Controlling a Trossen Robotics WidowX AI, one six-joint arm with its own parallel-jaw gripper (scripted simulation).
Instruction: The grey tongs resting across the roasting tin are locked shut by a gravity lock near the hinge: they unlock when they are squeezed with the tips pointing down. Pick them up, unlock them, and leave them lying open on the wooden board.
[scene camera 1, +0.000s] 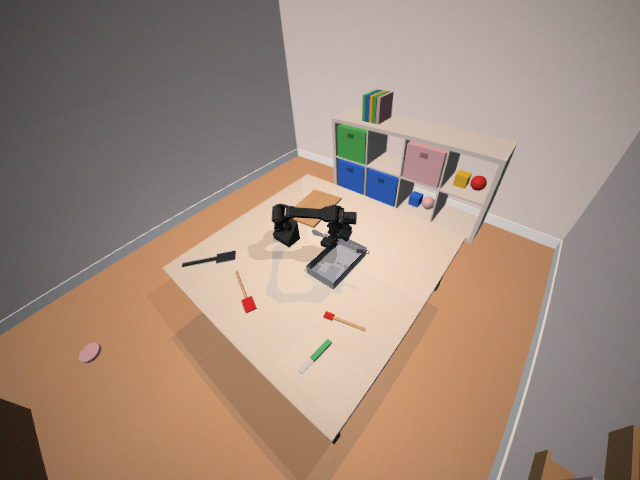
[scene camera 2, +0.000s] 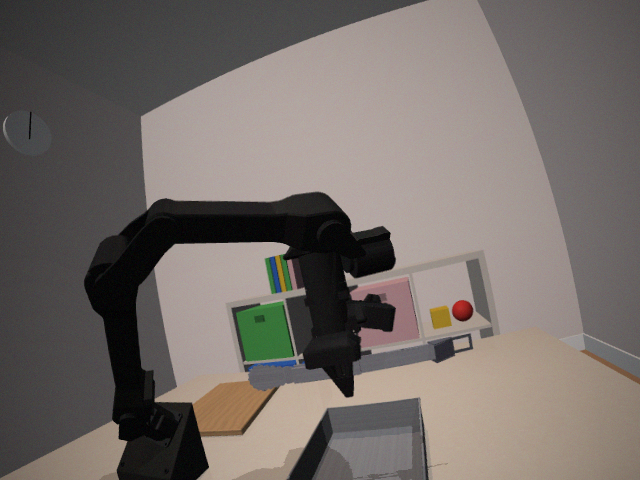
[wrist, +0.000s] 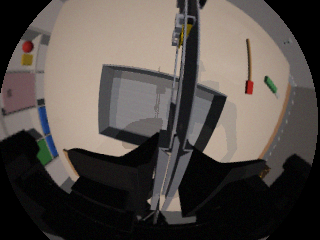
Labels:
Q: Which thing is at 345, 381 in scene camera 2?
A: My gripper.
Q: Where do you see my gripper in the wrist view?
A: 165, 136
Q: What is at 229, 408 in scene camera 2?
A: A wooden board.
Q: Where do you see a grey roasting tin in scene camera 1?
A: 331, 266

